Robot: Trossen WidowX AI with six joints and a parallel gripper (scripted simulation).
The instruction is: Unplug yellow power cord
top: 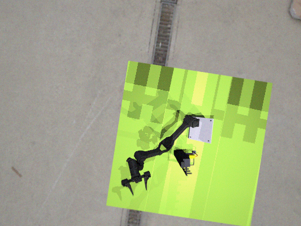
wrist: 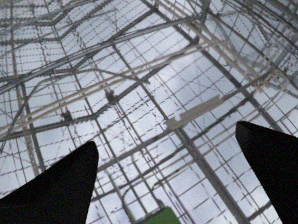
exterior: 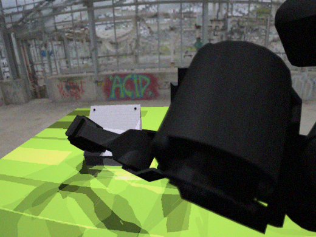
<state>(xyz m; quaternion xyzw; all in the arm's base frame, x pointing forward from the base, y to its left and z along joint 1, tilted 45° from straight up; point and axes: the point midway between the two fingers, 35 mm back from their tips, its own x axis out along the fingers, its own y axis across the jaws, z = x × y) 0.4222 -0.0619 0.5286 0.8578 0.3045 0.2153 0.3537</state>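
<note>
Right now the tall black block is 27 cm to the left of my gripper tip, 27 cm below it and 16 cm behind it.
</note>
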